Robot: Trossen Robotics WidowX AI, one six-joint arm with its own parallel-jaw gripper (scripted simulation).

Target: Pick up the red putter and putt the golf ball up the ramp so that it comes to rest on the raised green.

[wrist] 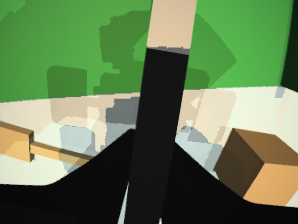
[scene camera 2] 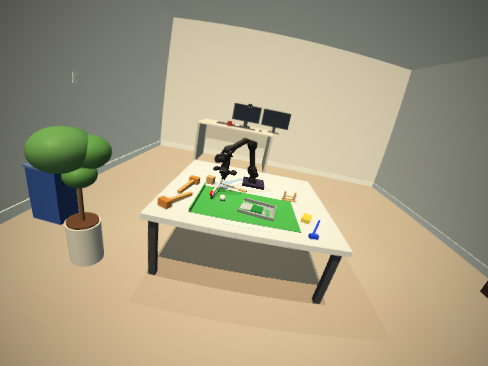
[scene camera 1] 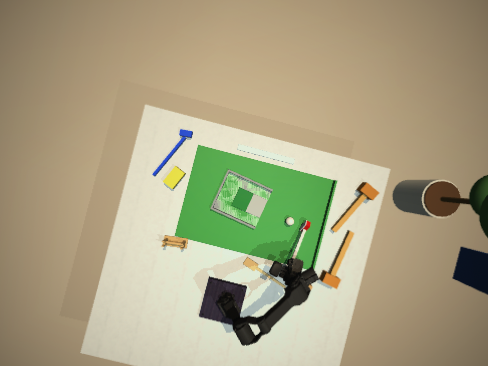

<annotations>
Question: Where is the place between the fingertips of the gripper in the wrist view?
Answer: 146,137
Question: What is the gripper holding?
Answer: A red putter.
</annotations>
